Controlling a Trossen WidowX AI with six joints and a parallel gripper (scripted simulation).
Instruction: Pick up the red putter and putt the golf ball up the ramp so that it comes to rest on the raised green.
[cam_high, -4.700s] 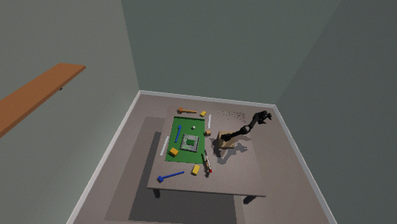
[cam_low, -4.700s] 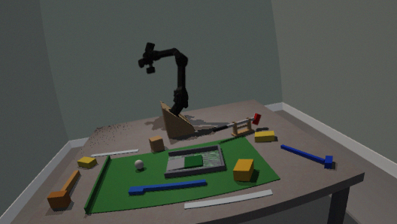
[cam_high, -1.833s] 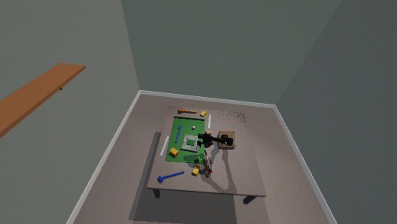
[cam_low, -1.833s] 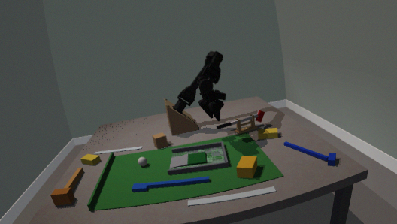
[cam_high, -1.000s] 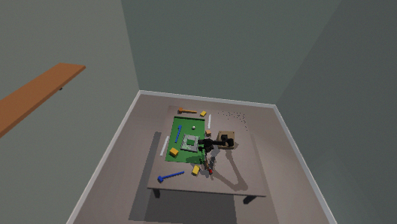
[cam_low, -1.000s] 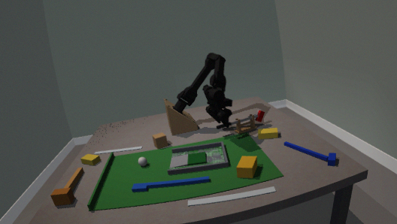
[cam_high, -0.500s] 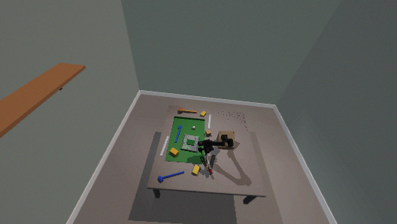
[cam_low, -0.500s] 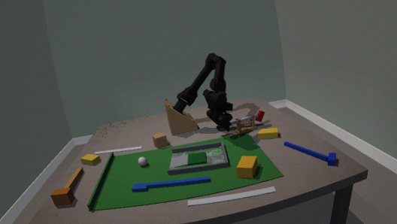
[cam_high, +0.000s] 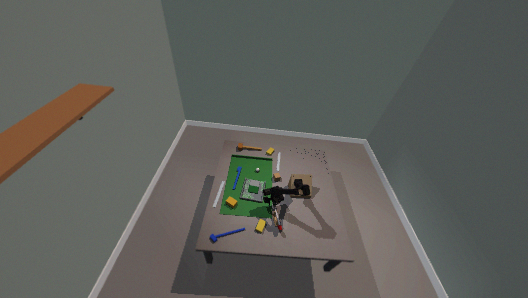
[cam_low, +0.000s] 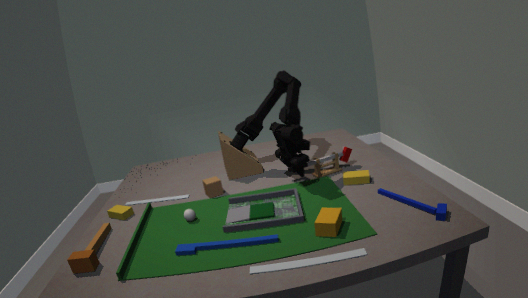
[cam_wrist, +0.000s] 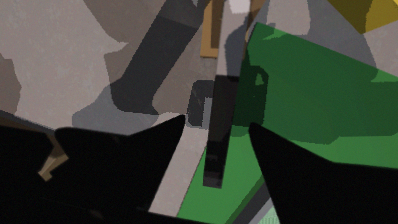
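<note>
The tan block lies 340 mm to the right of my gripper tip and 60 mm behind it. From my gripper tip the other things lie so: red putter 110 mm to the left, 30 mm behind, 30 mm above; wooden stand 130 mm to the left, 30 mm behind; green mat 270 mm to the right, 230 mm ahead, 30 mm below.
</note>
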